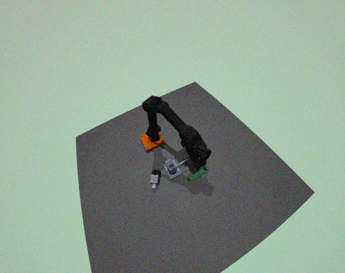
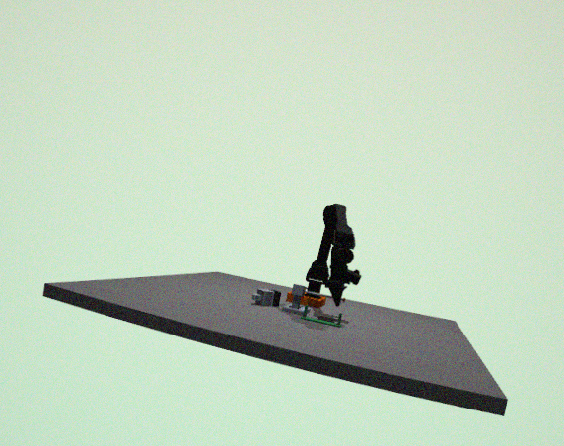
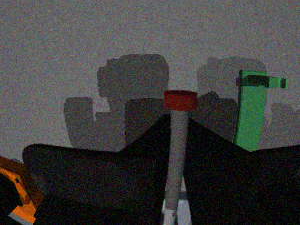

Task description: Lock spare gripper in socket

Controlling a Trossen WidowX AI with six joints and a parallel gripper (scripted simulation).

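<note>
Right now the green rest is 9 cm ahead of my gripper tip, 3 cm below it and 2 cm to the right of it. From my gripper tip the other things lie so: grey mount 15 cm to the right, 2 cm ahead; then spare gripper 27 cm to the right, 5 cm ahead, 3 cm below.
</note>
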